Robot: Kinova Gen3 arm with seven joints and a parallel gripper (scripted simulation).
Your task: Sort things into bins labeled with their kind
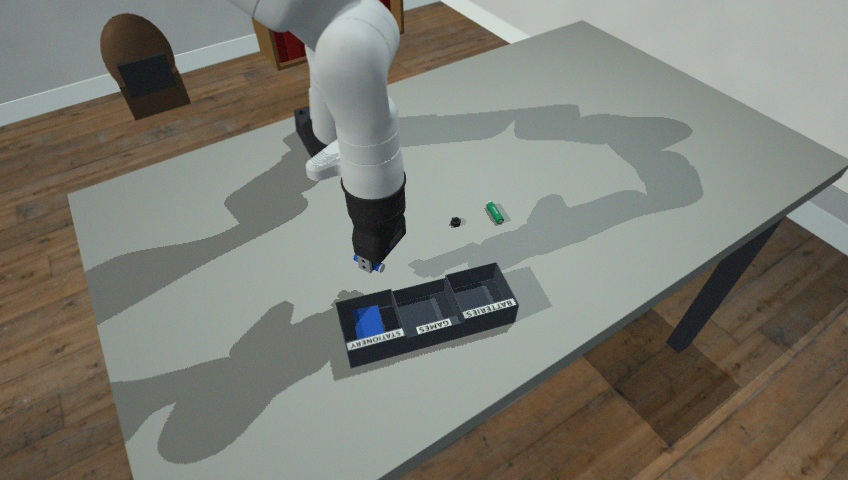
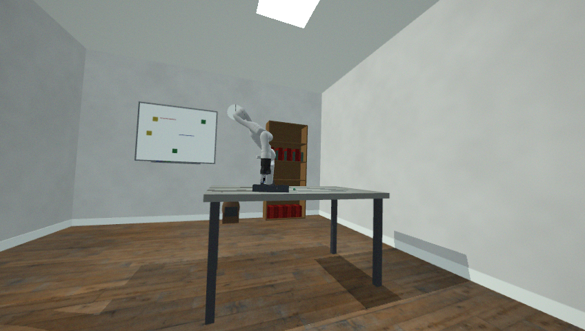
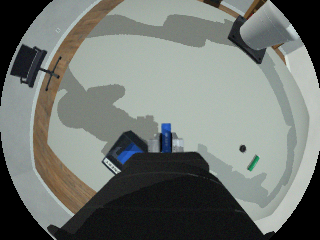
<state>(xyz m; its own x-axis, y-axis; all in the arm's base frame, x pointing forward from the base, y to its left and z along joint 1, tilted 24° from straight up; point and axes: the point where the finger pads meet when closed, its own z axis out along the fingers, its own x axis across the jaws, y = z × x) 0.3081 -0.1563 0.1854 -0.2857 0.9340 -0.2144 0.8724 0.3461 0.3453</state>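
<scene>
The green battery is 260 mm to the left of my hand, 70 mm below it and 10 mm ahead of it. The rest, counted from my hand: blue battery 10 mm below; then blue block 60 mm ahead, 50 mm to the right, 50 mm below; then small white thing 70 mm ahead, 60 mm below, 50 mm to the right.
</scene>
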